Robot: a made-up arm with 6 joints.
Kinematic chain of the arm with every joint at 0, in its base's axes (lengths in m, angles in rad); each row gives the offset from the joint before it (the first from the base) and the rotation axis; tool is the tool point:
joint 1: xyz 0 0 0.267 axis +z
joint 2: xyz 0 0 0 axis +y
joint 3: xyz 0 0 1.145 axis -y
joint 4: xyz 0 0 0 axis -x
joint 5: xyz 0.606 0 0 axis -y
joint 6: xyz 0 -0.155 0 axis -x
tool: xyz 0 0 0
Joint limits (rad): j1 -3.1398..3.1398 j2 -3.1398..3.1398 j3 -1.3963..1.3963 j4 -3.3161..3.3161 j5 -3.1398..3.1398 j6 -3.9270..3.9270
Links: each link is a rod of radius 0.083 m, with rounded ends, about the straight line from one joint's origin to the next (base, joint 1, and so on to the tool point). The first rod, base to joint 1, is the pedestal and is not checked.
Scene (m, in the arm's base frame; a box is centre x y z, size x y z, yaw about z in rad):
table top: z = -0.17
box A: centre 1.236 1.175 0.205 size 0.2 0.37 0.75 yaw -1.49
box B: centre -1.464 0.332 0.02 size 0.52 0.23 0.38 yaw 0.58
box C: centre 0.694 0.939 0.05 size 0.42 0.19 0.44 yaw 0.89
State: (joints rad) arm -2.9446 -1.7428 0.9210 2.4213 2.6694 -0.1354
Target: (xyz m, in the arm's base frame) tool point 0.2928 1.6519 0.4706
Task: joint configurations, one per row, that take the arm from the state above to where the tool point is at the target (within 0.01 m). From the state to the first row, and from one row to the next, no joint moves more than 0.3 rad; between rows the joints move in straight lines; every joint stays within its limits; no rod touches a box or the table.
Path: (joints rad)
1: -2.6931 -1.4935 0.8196 2.5525 2.5348 -0.1769
2: -2.4415 -1.2443 0.7182 2.6836 2.4001 -0.2183
3: -2.1900 -0.9950 0.6169 2.8148 2.2655 -0.2598
4: -2.0200 -1.2171 0.6719 2.6661 2.4001 -0.2183
5: -1.8500 -1.4391 0.7269 2.5175 2.5348 -0.1769
6: -1.6800 -1.6611 0.7819 2.3689 2.6694 -0.1354

